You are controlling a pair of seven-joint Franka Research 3 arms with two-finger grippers.
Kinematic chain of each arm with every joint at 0, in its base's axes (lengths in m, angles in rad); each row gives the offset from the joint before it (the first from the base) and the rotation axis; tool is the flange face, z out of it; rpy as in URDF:
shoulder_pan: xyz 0 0 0.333 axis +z
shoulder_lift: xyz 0 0 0 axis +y
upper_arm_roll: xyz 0 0 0.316 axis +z
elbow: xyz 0.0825 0 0 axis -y
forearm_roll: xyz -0.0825 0 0.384 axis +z
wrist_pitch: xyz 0 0 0 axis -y
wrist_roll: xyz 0.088 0 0 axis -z
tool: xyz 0 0 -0.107 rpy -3.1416 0 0
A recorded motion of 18 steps. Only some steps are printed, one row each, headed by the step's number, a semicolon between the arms.
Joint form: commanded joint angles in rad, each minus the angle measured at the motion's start. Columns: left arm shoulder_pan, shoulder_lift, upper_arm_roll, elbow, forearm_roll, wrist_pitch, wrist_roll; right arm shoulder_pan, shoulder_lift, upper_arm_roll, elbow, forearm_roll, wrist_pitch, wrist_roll.
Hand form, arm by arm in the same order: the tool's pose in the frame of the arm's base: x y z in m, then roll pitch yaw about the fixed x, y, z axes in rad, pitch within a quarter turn. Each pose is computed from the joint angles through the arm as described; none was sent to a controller.
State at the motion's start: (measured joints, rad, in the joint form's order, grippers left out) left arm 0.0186 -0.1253 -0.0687 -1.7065 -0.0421 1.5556 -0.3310; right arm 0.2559 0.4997 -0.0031 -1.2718 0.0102 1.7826 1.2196
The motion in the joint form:
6: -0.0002 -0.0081 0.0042 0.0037 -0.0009 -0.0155 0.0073; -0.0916 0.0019 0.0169 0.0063 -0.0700 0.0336 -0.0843
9: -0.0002 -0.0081 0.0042 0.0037 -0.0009 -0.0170 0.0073; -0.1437 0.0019 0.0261 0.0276 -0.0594 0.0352 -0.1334
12: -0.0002 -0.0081 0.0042 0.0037 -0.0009 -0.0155 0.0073; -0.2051 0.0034 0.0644 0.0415 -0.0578 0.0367 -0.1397
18: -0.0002 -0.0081 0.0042 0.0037 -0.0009 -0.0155 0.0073; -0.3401 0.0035 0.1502 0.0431 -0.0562 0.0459 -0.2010
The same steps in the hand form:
6: 0.5077 -0.0304 0.6306 3.1183 0.0390 0.2772; 0.7002 0.1189 0.4740 -3.1192 -0.0678 -0.9467
9: 0.5075 -0.0304 0.6305 3.1188 0.0404 0.2771; 0.7068 0.0883 0.4845 -3.0953 -0.0666 -0.9455
12: 0.5077 -0.0304 0.6306 3.1183 0.0390 0.2772; 0.7107 0.0659 0.4907 -3.0733 -0.0562 -0.9689
18: 0.5077 -0.0304 0.6306 3.1183 0.0390 0.2772; 0.7141 0.0169 0.4946 -3.0419 -0.0316 -0.9694

